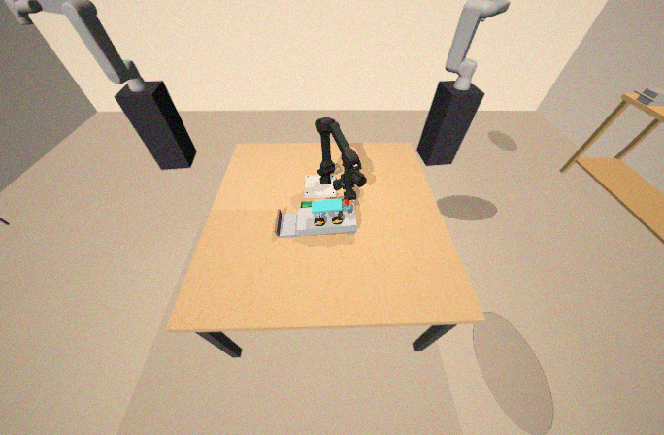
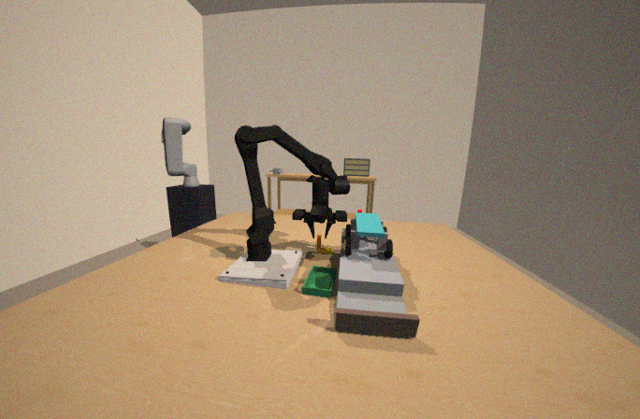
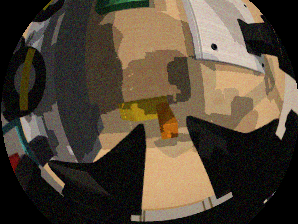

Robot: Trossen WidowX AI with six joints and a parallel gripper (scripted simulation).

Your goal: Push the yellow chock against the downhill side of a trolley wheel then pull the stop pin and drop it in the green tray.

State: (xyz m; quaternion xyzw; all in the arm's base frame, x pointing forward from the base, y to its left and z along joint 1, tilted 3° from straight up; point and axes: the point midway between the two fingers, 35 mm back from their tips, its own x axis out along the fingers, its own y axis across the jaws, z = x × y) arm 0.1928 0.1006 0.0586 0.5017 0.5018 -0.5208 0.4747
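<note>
My gripper tip is 30 mm above the yellow chock and 20 mm short of it. Also, from my gripper tip: grey ramp: 140 mm ahead, 130 mm to the right, 10 mm below; then teal trolley: 140 mm ahead, 130 mm to the right, 60 mm above; then red-headed stop pin: 130 mm ahead, 80 mm above, 20 mm to the right.
</note>
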